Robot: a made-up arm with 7 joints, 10 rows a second.
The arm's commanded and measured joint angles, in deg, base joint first. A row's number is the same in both.
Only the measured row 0 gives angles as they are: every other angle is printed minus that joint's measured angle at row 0.
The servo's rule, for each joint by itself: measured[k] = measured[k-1] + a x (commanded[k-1-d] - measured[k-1]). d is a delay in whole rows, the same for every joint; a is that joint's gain. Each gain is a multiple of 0.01, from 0.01 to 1. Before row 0 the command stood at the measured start. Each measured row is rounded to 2 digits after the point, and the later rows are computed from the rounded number. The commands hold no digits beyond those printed.
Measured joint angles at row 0:
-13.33, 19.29, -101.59, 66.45, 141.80, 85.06, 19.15
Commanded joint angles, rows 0 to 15:
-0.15, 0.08, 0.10, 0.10, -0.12, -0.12, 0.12
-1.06, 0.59, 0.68, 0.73, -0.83, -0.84, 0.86
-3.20, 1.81, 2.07, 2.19, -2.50, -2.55, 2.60
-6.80, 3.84, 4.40, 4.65, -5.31, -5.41, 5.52
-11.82, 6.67, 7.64, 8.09, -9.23, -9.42, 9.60
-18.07, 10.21, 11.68, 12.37, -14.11, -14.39, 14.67
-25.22, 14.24, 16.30, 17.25, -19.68, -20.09, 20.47
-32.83, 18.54, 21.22, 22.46, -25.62, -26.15, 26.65
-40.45, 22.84, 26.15, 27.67, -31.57, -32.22, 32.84
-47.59, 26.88, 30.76, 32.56, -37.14, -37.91, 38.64
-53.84, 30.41, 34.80, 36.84, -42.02, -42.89, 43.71
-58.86, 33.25, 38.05, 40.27, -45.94, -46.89, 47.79
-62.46, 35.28, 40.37, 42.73, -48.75, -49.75, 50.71
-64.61, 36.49, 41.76, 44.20, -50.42, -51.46, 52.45
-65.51, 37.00, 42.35, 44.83, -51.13, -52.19, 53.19
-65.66, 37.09, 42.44, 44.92, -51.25, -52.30, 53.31
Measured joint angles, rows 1 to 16:
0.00, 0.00, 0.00, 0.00, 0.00, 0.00, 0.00
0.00, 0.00, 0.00, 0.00, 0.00, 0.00, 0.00
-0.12, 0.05, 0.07, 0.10, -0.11, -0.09, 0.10
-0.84, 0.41, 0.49, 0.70, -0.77, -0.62, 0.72
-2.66, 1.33, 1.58, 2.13, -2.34, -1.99, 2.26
-5.85, 2.99, 3.53, 4.55, -5.04, -4.42, 4.93
-10.45, 5.42, 6.37, 7.95, -8.85, -7.97, 8.76
-16.32, 8.58, 10.03, 12.19, -13.64, -12.53, 13.61
-23.17, 12.32, 14.36, 17.05, -19.14, -17.90, 19.24
-30.61, 16.43, 19.09, 22.24, -25.04, -23.76, 25.32
-38.19, 20.66, 23.96, 27.45, -30.98, -29.77, 31.49
-45.43, 24.77, 28.65, 32.36, -36.59, -35.55, 37.35
-51.91, 28.49, 32.89, 36.66, -41.53, -40.76, 42.57
-57.26, 31.63, 36.45, 40.13, -45.54, -45.11, 46.85
-61.26, 34.04, 39.15, 42.63, -48.46, -48.40, 50.02
-63.84, 35.66, 40.95, 44.14, -50.24, -50.57, 52.01
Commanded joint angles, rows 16 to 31:
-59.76, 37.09, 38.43, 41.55, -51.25, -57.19, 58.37
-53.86, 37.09, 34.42, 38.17, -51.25, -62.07, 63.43
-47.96, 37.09, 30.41, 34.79, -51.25, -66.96, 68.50
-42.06, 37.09, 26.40, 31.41, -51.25, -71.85, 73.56
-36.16, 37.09, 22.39, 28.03, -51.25, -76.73, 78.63
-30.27, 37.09, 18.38, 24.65, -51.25, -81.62, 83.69
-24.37, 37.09, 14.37, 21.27, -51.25, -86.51, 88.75
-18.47, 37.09, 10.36, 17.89, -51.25, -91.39, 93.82
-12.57, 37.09, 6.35, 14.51, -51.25, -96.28, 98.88
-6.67, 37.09, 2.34, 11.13, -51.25, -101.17, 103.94
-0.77, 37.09, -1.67, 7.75, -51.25, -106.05, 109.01
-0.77, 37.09, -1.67, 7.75, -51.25, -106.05, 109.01
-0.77, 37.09, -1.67, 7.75, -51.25, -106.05, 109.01
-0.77, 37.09, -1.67, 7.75, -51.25, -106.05, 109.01
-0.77, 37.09, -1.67, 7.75, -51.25, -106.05, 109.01
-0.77, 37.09, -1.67, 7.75, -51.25, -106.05, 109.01
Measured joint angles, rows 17 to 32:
-65.13, 36.54, 41.92, 44.80, -51.05, -51.72, 52.98
-65.54, 36.90, 42.28, 44.92, -51.23, -52.13, 53.25
-61.09, 37.03, 39.62, 41.68, -51.25, -55.72, 57.45
-55.52, 37.07, 36.03, 38.31, -51.25, -60.23, 62.35
-49.70, 37.08, 32.15, 34.93, -51.25, -65.01, 67.39
-43.82, 37.09, 28.18, 31.55, -51.25, -69.87, 72.45
-37.92, 37.09, 24.18, 28.17, -51.25, -74.74, 77.52
-32.03, 37.09, 20.18, 24.79, -51.25, -79.62, 82.58
-26.13, 37.09, 16.17, 21.41, -51.25, -84.51, 87.64
-20.23, 37.09, 12.16, 18.03, -51.25, -89.39, 92.71
-14.33, 37.09, 8.15, 14.65, -51.25, -94.28, 97.77
-8.43, 37.09, 4.14, 11.27, -51.25, -99.17, 102.83
-2.53, 37.09, 0.13, 7.89, -51.25, -104.05, 107.90
-1.17, 37.09, -1.11, 7.76, -51.25, -105.47, 108.81
-0.86, 37.09, -1.50, 7.75, -51.25, -105.88, 108.97
-0.79, 37.09, -1.62, 7.75, -51.25, -106.00, 109.00

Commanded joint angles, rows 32 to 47:
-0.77, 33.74, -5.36, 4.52, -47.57, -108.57, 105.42
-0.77, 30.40, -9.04, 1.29, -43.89, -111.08, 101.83
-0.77, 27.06, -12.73, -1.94, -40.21, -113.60, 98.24
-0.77, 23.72, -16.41, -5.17, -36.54, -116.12, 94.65
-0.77, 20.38, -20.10, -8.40, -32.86, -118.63, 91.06
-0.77, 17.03, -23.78, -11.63, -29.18, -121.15, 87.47
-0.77, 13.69, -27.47, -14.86, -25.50, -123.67, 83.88
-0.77, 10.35, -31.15, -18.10, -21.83, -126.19, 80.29
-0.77, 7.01, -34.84, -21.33, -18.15, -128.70, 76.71
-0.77, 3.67, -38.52, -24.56, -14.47, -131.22, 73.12
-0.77, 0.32, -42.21, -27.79, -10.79, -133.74, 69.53
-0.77, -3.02, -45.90, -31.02, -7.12, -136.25, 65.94
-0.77, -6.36, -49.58, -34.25, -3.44, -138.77, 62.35
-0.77, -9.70, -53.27, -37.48, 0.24, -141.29, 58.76
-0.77, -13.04, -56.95, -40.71, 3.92, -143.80, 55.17
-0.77, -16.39, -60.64, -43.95, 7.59, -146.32, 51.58
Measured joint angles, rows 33 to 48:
-0.77, 37.09, -1.65, 7.75, -51.25, -106.04, 109.01
-0.77, 37.09, -1.66, 7.75, -51.25, -106.05, 109.01
-0.77, 34.88, -4.21, 4.65, -47.90, -107.84, 106.07
-0.77, 31.92, -7.54, 1.42, -44.25, -110.14, 102.59
-0.77, 28.71, -11.12, -1.81, -40.57, -112.60, 99.02
-0.77, 25.42, -14.77, -5.04, -36.90, -115.10, 95.44
-0.77, 22.09, -18.45, -8.27, -33.22, -117.61, 91.85
-0.77, 18.75, -22.13, -11.50, -29.54, -120.12, 88.26
-0.77, 15.41, -25.81, -14.73, -25.86, -122.64, 84.67
-0.77, 12.07, -29.49, -17.97, -22.19, -125.16, 81.08
-0.77, 8.73, -33.18, -21.20, -18.51, -127.67, 77.50
-0.77, 5.39, -36.86, -24.43, -14.83, -130.19, 73.91
-0.77, 2.04, -40.55, -27.66, -11.15, -132.71, 70.32
-0.77, -1.30, -44.24, -30.89, -7.48, -135.22, 66.73
-0.77, -4.64, -47.92, -34.12, -3.80, -137.74, 63.14
-0.77, -7.98, -51.61, -37.35, -0.12, -140.26, 59.55

